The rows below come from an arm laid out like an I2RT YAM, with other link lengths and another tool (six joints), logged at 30 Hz.
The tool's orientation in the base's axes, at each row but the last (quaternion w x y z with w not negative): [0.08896, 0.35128, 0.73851, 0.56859]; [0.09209, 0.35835, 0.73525, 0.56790]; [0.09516, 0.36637, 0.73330, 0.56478]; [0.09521, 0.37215, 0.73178, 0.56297]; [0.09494, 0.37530, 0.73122, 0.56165]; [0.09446, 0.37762, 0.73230, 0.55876]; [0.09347, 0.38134, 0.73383, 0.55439]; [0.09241, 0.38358, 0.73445, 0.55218]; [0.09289, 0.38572, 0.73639, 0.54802]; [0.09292, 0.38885, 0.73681, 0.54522]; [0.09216, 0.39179, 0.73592, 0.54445]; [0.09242, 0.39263, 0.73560, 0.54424]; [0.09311, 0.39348, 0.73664, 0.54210]
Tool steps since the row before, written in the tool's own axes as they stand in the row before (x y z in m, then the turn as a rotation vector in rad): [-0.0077, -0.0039, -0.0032, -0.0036, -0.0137, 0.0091]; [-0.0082, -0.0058, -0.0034, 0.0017, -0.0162, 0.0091]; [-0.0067, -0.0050, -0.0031, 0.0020, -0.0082, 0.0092]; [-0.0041, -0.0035, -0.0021, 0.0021, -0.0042, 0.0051]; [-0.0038, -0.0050, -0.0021, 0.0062, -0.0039, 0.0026]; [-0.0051, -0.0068, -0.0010, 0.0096, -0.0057, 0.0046]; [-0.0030, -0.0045, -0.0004, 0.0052, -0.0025, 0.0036]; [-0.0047, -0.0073, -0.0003, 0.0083, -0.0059, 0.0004]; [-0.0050, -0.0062, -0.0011, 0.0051, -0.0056, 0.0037]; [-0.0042, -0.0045, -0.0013, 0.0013, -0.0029, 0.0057]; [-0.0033, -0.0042, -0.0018, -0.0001, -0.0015, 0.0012]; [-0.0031, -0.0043, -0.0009, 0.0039, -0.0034, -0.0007]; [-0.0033, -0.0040, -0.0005, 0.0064, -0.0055, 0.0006]
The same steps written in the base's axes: [0.0024, -0.0077, -0.0045, 0.0018, 0.0034, -0.0164]; [0.0017, -0.0084, -0.0063, -0.0031, 0.0065, -0.0172]; [0.0009, -0.0071, -0.0053, 0.0001, 0.0075, -0.0100]; [0.0002, -0.0046, -0.0035, -0.0005, 0.0048, -0.0049]; [-0.0007, -0.0045, -0.0048, -0.0046, 0.0057, -0.0026]; [0.0000, -0.0047, -0.0071, -0.0067, 0.0092, -0.0040]; [-0.0002, -0.0027, -0.0047, -0.0027, 0.0059, -0.0021]; [-0.0003, -0.0041, -0.0077, -0.0082, 0.0053, -0.0030]; [-0.0001, -0.0048, -0.0065, -0.0040, 0.0056, -0.0049]; [0.0000, -0.0042, -0.0046, 0.0009, 0.0047, -0.0044]; [-0.0008, -0.0040, -0.0039, 0.0000, 0.0007, -0.0018]; [-0.0005, -0.0032, -0.0043, -0.0046, 0.0018, -0.0016]; [0.0000, -0.0030, -0.0042, -0.0066, 0.0042, -0.0032]
